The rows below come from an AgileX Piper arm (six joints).
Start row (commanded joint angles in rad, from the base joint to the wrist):
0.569, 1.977, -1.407, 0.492, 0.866, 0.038
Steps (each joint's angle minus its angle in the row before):
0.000, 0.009, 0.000, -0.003, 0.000, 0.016
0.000, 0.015, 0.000, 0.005, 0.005, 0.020
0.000, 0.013, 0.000, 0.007, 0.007, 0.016
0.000, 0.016, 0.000, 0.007, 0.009, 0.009
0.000, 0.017, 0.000, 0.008, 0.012, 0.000
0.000, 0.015, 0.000, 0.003, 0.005, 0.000
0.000, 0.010, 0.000, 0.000, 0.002, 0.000
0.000, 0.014, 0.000, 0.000, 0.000, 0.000
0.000, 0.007, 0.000, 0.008, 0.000, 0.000
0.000, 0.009, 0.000, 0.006, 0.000, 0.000
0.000, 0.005, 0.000, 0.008, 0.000, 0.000
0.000, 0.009, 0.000, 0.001, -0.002, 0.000
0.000, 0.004, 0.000, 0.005, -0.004, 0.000
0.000, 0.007, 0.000, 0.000, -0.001, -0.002
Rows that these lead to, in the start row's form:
0.569, 1.986, -1.407, 0.489, 0.866, 0.054
0.569, 2.001, -1.407, 0.494, 0.871, 0.074
0.569, 2.014, -1.407, 0.501, 0.878, 0.090
0.569, 2.030, -1.407, 0.508, 0.887, 0.099
0.569, 2.047, -1.407, 0.516, 0.899, 0.099
0.569, 2.062, -1.407, 0.519, 0.904, 0.099
0.569, 2.072, -1.407, 0.519, 0.906, 0.099
0.569, 2.086, -1.407, 0.519, 0.906, 0.099
0.569, 2.093, -1.407, 0.527, 0.906, 0.099
0.569, 2.102, -1.407, 0.533, 0.906, 0.099
0.569, 2.107, -1.407, 0.541, 0.906, 0.099
0.569, 2.116, -1.407, 0.542, 0.904, 0.099
0.569, 2.120, -1.407, 0.547, 0.900, 0.099
0.569, 2.127, -1.407, 0.547, 0.899, 0.097

